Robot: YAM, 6 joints.
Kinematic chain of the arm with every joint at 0, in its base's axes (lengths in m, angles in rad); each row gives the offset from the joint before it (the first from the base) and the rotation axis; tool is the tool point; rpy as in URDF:
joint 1: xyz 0 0 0.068 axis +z
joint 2: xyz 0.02 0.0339 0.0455 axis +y
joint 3: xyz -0.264 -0.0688 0 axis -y
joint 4: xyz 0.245 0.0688 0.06 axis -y
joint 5: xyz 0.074 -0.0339 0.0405 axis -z
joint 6: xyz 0.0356 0 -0.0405 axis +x
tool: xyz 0 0 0 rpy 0 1.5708 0
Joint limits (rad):
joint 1: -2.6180..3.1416
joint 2: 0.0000..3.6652
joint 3: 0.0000..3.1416
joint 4: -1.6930..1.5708
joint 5: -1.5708..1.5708
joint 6: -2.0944..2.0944
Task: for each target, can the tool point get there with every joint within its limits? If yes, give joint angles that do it. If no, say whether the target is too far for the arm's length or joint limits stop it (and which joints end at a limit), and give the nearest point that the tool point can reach.
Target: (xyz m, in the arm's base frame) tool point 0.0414 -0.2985 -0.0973
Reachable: yes | joints -1.5198 2.8851 1.5218 -1.2398 -0.8228 1.1471
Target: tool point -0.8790 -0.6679 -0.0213
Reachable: no: too far | nearest point -0.5104 -0.3878 0.0363 | short by 0.466 m
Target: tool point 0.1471 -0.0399 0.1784
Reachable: yes | joints -0.1591 1.0135 0.5477 -0.8634 0.4689 -1.7315
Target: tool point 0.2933 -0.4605 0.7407
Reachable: no: too far | nearest point 0.2268 -0.3561 0.5930 | short by 0.193 m
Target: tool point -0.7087 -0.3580 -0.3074
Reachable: no: too far | nearest point -0.4957 -0.2800 -0.1857 | short by 0.257 m
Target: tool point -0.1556 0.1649 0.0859
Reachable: yes | joints 2.2509 1.6177 0.5251 -0.2120 -0.5080 -0.0888
